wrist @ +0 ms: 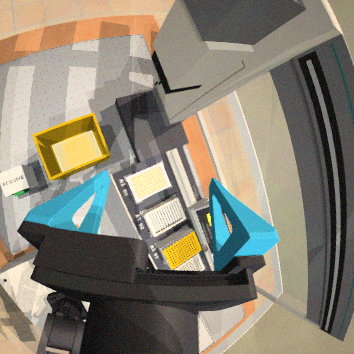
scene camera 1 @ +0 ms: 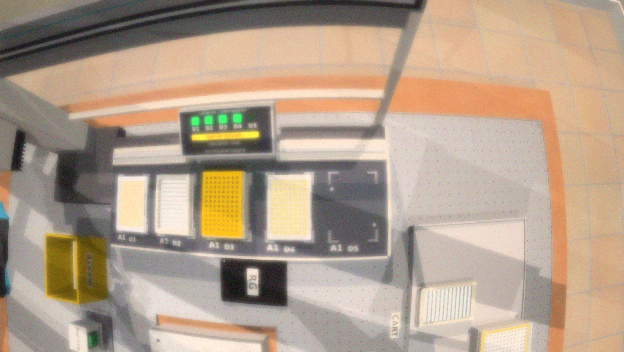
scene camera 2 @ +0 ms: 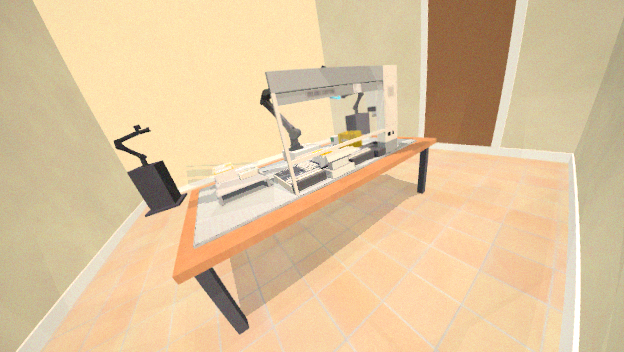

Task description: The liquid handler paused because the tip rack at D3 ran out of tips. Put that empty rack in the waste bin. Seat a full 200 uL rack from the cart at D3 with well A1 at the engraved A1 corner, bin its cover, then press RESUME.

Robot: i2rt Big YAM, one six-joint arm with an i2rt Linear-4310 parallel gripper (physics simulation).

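Where they show: gripper, fingertip midpoint: (wrist: 158,178); arm's base at its link origin: (wrist: 67,305).
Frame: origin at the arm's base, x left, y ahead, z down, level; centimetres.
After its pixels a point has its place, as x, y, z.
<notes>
A yellow rack (scene camera 1: 223,205) {4.0, 40.0, -2.4} (wrist: 182,249) {4.8, 40.1, -2.4} with dark holes stands upright at D3, between the white items at D2 and D4. The yellow waste bin (scene camera 1: 92,260) {38.6, 20.6, 1.6} (wrist: 44,159) {42.1, 10.2, -4.4} holds a pale rectangular thing (wrist: 76,150) {44.0, 17.3, 5.2} in the wrist view. My gripper (scene camera 2: 335,97) {33.4, 27.6, -34.9} (wrist: 158,178) {33.4, 27.6, -34.9} is open and empty, high above the deck near the bin's end; part of a cyan finger shows at scene camera 1's left edge. The RESUME box (scene camera 1: 82,336) {38.0, 1.2, -2.1} (wrist: 14,181) {39.1, 0.5, -2.1} with a green button stands beside the bin. On the cart are a white rack (scene camera 1: 446,304) {-42.4, 25.6, 0.1} with bluish stripes and a yellow-edged rack (scene camera 1: 505,340) {-56.8, 18.4, -4.7}, partly cut off.
White items stand at D1 (scene camera 1: 132,204) {28.7, 36.5, 2.9} (wrist: 149,182) {28.8, 36.5, 2.4}, D2 (scene camera 1: 174,206) {16.7, 38.1, 2.1} (wrist: 165,217) {16.3, 38.4, 1.3} and D4 (scene camera 1: 290,207) {-8.1, 42.0, 2.3}. The D5 slot shows corner marks. A status screen (scene camera 1: 227,129) {5.7, 54.4, -3.2} stands behind D3. A black RG block (scene camera 1: 230,282) {3.2, 24.0, 7.5} lies in front. The hood's grey frame (wrist: 200,70) {47.1, 39.7, -29.8} rises beside the gripper.
</notes>
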